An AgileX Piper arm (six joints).
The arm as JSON. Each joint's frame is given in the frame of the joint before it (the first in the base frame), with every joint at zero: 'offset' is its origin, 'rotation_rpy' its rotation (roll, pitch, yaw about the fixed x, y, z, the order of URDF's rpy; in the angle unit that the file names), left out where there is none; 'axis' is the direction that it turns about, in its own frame. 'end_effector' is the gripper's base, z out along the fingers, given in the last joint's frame.
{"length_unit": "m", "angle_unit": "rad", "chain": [
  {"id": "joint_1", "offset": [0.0, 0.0, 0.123], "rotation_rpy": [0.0, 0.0, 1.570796], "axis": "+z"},
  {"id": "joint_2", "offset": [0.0, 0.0, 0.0], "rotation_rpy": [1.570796, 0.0, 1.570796], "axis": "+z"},
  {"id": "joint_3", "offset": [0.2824, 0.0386, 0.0], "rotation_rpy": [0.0, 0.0, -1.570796], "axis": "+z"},
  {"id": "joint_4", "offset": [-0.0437, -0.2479, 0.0], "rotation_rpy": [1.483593, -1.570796, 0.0], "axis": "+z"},
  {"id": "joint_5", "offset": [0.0, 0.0, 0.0], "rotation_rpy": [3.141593, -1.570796, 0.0], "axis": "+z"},
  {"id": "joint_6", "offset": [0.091, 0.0, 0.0], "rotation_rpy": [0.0, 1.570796, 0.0], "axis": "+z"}
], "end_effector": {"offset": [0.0, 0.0, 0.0], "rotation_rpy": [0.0, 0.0, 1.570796]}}
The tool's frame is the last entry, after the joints.
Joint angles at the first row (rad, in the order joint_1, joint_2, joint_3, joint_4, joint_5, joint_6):
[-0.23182 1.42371 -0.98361 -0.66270 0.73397 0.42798]
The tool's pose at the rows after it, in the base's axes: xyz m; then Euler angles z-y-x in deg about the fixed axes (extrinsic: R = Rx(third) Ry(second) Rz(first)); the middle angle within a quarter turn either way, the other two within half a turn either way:
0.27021 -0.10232 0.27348 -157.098 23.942 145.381
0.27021 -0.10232 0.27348 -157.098 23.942 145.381
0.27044 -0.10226 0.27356 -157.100 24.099 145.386
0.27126 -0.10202 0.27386 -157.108 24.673 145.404
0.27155 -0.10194 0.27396 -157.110 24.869 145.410
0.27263 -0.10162 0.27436 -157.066 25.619 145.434
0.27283 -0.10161 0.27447 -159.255 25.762 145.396
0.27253 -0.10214 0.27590 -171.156 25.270 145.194
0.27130 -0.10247 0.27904 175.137 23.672 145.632
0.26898 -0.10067 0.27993 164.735 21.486 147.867
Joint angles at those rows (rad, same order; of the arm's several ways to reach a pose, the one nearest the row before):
[-0.23182 1.42372 -0.98360 -0.66271 0.73396 0.42800]
[-0.23182 1.42372 -0.98360 -0.66271 0.73396 0.42800]
[-0.23183 1.42373 -0.98361 -0.66270 0.73122 0.42799]
[-0.23182 1.42369 -0.98359 -0.66269 0.72122 0.42797]
[-0.23182 1.42372 -0.98361 -0.66270 0.71779 0.42799]
[-0.23181 1.42372 -0.98362 -0.66270 0.70471 0.42894]
[-0.23181 1.42371 -0.98360 -0.66373 0.70222 0.39124]
[-0.23183 1.42372 -0.98995 -0.66370 0.71587 0.17942]
[-0.23183 1.42370 -1.00783 -0.64077 0.75789 -0.08092]
[-0.23183 1.42372 -1.02337 -0.58148 0.80922 -0.29579]

